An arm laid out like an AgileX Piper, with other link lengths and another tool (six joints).
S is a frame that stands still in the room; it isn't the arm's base.
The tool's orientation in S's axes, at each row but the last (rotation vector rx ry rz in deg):
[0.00, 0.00, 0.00]
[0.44, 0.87, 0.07]
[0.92, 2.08, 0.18]
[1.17, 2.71, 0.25]
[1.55, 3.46, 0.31]
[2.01, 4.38, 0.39]
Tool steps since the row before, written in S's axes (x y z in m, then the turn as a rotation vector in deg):
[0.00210, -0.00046, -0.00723, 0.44, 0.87, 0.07]
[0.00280, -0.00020, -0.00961, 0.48, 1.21, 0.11]
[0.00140, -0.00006, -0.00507, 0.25, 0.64, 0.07]
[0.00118, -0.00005, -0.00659, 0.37, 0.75, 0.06]
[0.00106, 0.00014, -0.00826, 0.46, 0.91, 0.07]
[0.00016, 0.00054, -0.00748, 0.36, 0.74, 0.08]
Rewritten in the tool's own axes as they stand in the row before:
[0.00210, -0.00046, -0.00723, 0.44, 0.87, 0.07]
[0.00295, -0.00028, -0.00956, 0.48, 1.21, 0.11]
[0.00158, -0.00015, -0.00501, 0.25, 0.64, 0.07]
[0.00149, -0.00019, -0.00652, 0.37, 0.75, 0.06]
[0.00156, -0.00009, -0.00818, 0.46, 0.91, 0.07]
[0.00073, 0.00027, -0.00746, 0.36, 0.74, 0.08]

